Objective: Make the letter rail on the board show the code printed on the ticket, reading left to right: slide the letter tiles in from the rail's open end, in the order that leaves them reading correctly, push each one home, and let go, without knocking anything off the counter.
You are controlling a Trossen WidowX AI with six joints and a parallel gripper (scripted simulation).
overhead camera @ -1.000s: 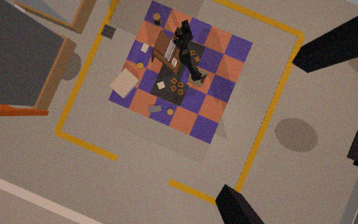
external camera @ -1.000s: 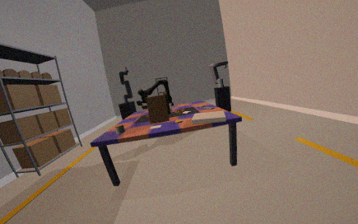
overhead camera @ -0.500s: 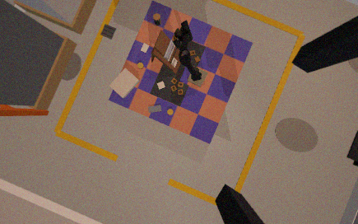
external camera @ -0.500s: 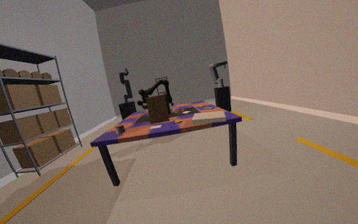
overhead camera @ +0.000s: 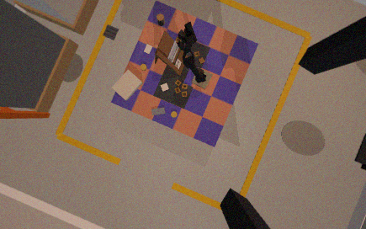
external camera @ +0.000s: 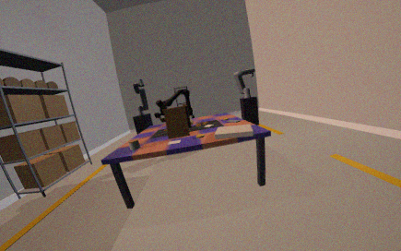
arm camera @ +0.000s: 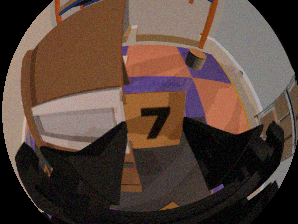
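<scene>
Now: the white ticket 16 cm to the left of my gripper tip, 10 cm behind it and 8 cm below it. Also, from my gripper tip: brown letter tile right at my gripper tip; dark mat 20 cm behind, 19 cm to the left, 15 cm below; beige slab 66 cm to the left, 27 cm ahead, 14 cm below.
</scene>
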